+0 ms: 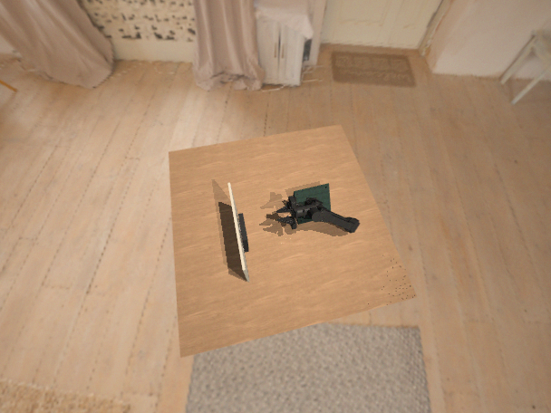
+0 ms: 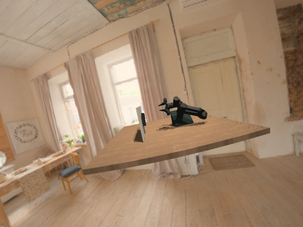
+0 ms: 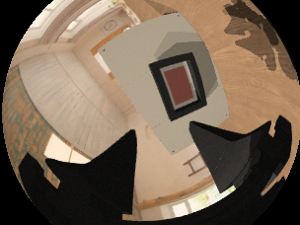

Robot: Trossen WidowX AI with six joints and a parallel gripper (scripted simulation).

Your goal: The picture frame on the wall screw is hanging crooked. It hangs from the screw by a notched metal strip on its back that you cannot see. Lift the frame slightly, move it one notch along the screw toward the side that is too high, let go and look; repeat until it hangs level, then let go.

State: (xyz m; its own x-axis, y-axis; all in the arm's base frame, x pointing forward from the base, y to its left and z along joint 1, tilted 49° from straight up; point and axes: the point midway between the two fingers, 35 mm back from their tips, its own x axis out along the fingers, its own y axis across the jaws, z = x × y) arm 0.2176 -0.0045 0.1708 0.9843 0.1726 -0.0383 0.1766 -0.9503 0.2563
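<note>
My gripper tip is now 190 mm short of the picture frame, 40 mm to the right of it and 90 mm above it. Also, from my gripper tip: wall panel 200 mm ahead, 40 mm to the left, 100 mm below.
</note>
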